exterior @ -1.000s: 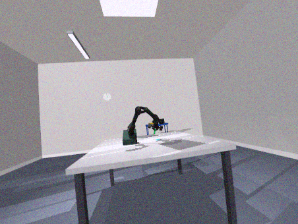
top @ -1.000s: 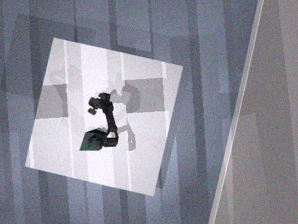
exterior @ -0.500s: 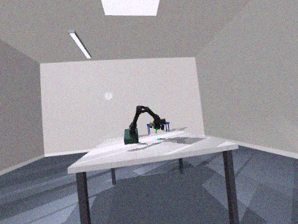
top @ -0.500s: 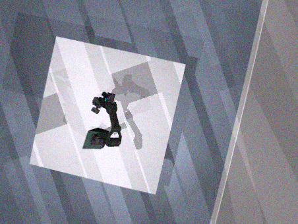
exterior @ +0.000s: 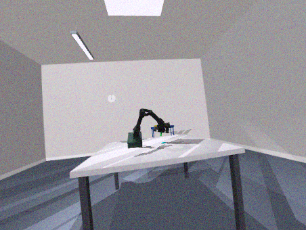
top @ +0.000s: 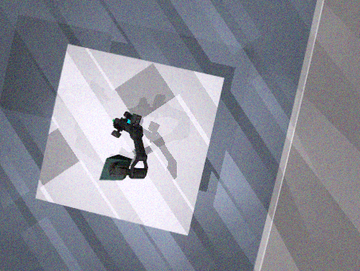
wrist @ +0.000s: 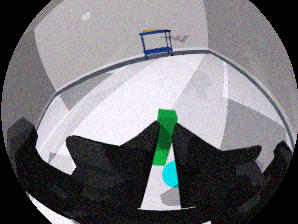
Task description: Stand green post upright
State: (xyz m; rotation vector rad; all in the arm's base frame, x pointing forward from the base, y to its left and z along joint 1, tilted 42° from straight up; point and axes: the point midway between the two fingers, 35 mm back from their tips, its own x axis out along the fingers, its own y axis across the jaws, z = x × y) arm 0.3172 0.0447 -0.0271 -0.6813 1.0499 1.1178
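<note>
Now: gripper tip 130 mm above the cyan circle, 30 mm to the left of it and 10 mm short of it. From my gripper tip the other things lie so: green post: 20 mm below, 10 mm to the right, 10 mm behind.
</note>
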